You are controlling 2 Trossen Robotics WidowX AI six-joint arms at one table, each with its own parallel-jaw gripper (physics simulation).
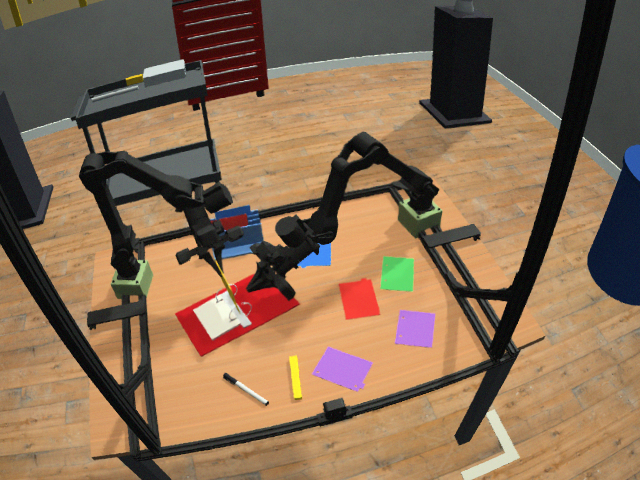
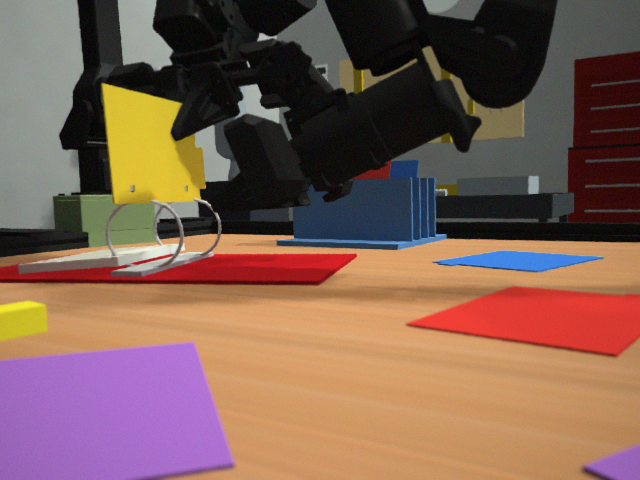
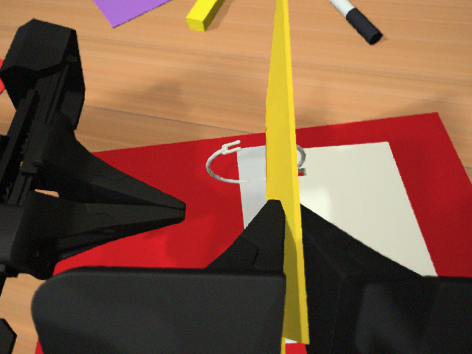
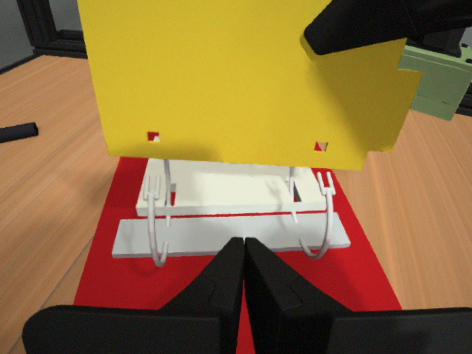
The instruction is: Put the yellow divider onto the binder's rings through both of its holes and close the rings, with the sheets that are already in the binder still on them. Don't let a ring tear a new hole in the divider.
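Frame: origin at the left arm's base, x ahead, y left, z up, level; metres.
Where they show: left gripper, fingertip midpoint: [image 1: 222,276] [image 2: 172,137] [image 3: 280,211] [image 4: 308,43]; right gripper, fingertip midpoint: [image 1: 247,290] [image 2: 213,207] [image 3: 184,212] [image 4: 243,247]; left arm's base, link origin: [image 1: 128,271] [image 2: 103,194] [image 4: 431,45]; right arm's base, link origin: [image 1: 421,205].
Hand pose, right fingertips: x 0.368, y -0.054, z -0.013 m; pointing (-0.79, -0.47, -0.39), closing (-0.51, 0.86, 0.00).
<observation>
Each offset is from my right fingertips to the top centre of the thing. "pt": to the spot under its first point.
The yellow divider @(dx -0.045, dy -0.023, dz +0.097 m) [image 1: 225,284] [image 2: 147,149] [image 3: 282,150] [image 4: 225,100] stands upright over the red binder [image 1: 188,320] [image 2: 289,268] [image 4: 110,280]. My left gripper [image 2: 178,135] [image 3: 280,211] is shut on it. Both of its holes show with no ring through them, above its lower edge. The binder's rings @(pt dx -0.034, dy +0.026, dz -0.020 m) [image 2: 219,227] [image 3: 207,167] [image 4: 328,220] look open, their forked front ends standing free; the back tips are hidden behind the divider. White sheets @(dx -0.086, dy -0.057, dz -0.036 m) [image 1: 209,317] [image 2: 77,258] [image 3: 360,190] [image 4: 225,195] lie on the rings' back halves. My right gripper [image 1: 249,288] [image 3: 184,212] [image 4: 243,247] is shut and empty, beside the rings.
A blue file rack @(dx -0.069, dy +0.253, dz +0.023 m) [image 1: 242,250] [image 2: 351,211] stands behind the grippers. Blue @(dx +0.170, dy +0.192, dz -0.052 m) [image 1: 321,256], red @(dx +0.293, dy +0.016, dz -0.052 m) [image 1: 359,299], green @(dx +0.408, dy +0.103, dz -0.052 m) [image 1: 398,273] and two purple @(dx +0.438, dy -0.095, dz -0.052 m) [image 1: 415,328] @(dx +0.251, dy -0.213, dz -0.052 m) [image 1: 342,367] dividers lie to the right. A yellow bar @(dx +0.136, dy -0.241, dz -0.040 m) [image 1: 295,377] and a marker @(dx +0.016, dy -0.278, dz -0.040 m) [image 1: 246,389] lie in front.
</observation>
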